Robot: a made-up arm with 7 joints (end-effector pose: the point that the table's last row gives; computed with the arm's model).
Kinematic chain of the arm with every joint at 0, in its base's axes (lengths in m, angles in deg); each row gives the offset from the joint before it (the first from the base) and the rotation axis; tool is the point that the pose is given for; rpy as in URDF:
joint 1: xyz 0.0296 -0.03 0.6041 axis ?
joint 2: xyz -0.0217 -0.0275 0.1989 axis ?
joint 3: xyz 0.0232 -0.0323 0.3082 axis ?
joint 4: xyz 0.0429 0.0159 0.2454 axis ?
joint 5: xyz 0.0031 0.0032 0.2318 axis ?
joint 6: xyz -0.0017 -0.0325 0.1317 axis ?
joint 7: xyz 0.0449 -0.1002 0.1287 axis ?
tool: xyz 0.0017 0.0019 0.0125 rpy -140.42 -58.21 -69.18
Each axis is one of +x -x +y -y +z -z.
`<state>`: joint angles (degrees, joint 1 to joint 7).
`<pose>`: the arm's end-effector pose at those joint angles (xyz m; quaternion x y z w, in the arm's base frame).
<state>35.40 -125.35 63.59 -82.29 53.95 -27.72 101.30</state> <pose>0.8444 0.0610 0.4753 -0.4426 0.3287 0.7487 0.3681</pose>
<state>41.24 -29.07 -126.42 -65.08 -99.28 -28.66 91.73</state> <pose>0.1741 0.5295 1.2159 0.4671 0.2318 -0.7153 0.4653</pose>
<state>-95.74 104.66 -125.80 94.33 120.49 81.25 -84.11</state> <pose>-0.3556 0.3071 0.4576 0.7715 0.2308 -0.5551 0.2081</pose>
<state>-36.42 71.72 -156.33 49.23 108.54 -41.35 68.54</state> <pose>-0.8843 0.1460 0.7525 -0.0671 0.3469 -0.4833 0.8010</pose>
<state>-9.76 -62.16 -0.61 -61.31 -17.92 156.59 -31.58</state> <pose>0.3752 -0.2173 1.2607 -0.4937 -0.1348 0.8548 0.0863</pose>
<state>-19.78 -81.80 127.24 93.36 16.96 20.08 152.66</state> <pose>0.5742 0.2328 1.0758 0.3110 -0.1845 -0.8818 0.3027</pose>
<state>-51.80 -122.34 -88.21 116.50 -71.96 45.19 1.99</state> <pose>-0.2498 -0.6596 0.4854 0.1041 0.2740 -0.8781 0.3781</pose>
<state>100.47 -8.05 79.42 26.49 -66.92 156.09 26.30</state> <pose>0.0554 0.0413 1.6522 0.1543 -0.0314 -0.0131 0.9874</pose>
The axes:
joint 1: +z
joint 2: -y
joint 3: +z
joint 4: +y
joint 5: +z
joint 6: -y
joint 7: +x

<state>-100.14 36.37 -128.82 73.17 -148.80 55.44 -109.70</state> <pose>-0.4117 0.6152 1.2591 -0.6527 0.1058 0.5946 0.4574</pose>
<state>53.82 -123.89 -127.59 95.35 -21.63 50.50 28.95</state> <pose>0.8025 0.2805 0.7583 0.0443 -0.2202 0.4325 0.8732</pose>
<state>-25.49 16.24 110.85 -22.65 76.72 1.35 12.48</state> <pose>-0.2968 0.0270 1.8364 -0.4028 -0.7633 -0.1587 0.4795</pose>
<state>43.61 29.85 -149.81 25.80 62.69 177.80 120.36</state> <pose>-0.3252 -0.5077 1.3140 0.1040 -0.4151 -0.8194 0.3813</pose>
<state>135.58 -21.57 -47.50 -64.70 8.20 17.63 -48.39</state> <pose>-0.0656 -0.1760 1.6577 -0.1803 -0.0982 -0.8347 0.5110</pose>
